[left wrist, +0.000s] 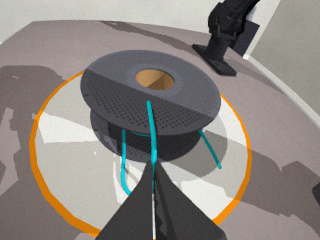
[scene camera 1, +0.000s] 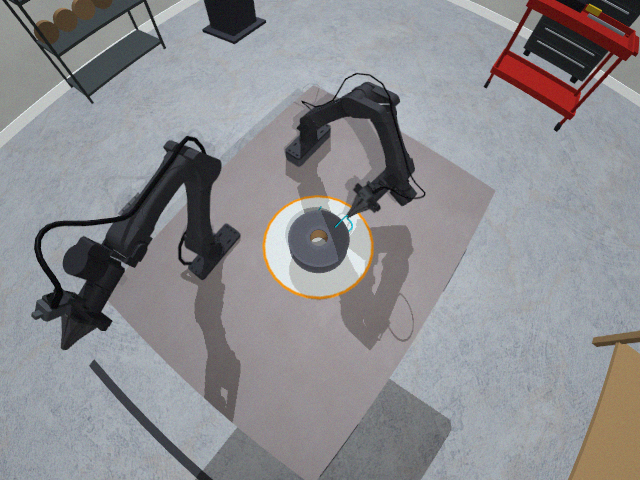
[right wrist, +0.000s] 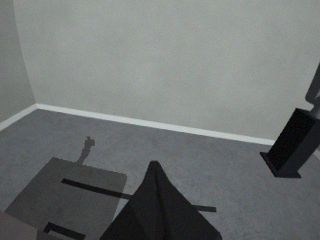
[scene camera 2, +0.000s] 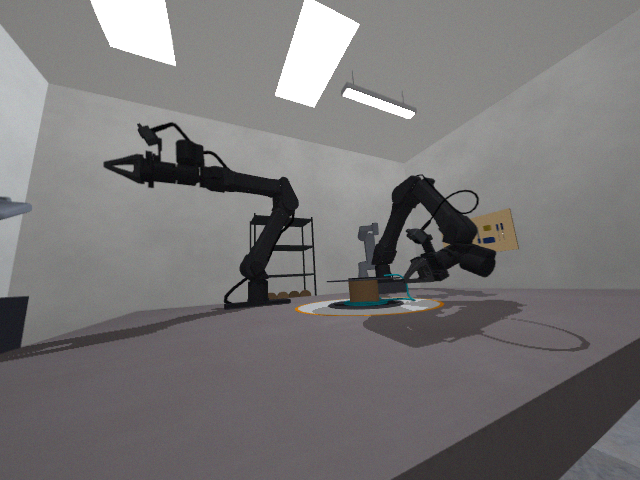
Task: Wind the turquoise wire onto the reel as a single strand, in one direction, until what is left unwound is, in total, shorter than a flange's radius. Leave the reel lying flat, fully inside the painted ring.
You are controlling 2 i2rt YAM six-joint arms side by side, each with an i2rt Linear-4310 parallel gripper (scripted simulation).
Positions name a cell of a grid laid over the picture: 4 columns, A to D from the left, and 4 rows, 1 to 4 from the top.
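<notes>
There's a reel (scene camera 1: B2), and you get the reel in the left wrist view (left wrist: B2) and in scene camera 2 (scene camera 2: C3) too, but in the right wrist view it's out of frame. As for the left gripper (scene camera 2: C3), the left wrist view (left wrist: B3) has it as well. The right gripper (scene camera 1: A3) can be seen in scene camera 2 (scene camera 2: A2) and in the right wrist view (right wrist: B3).
</notes>
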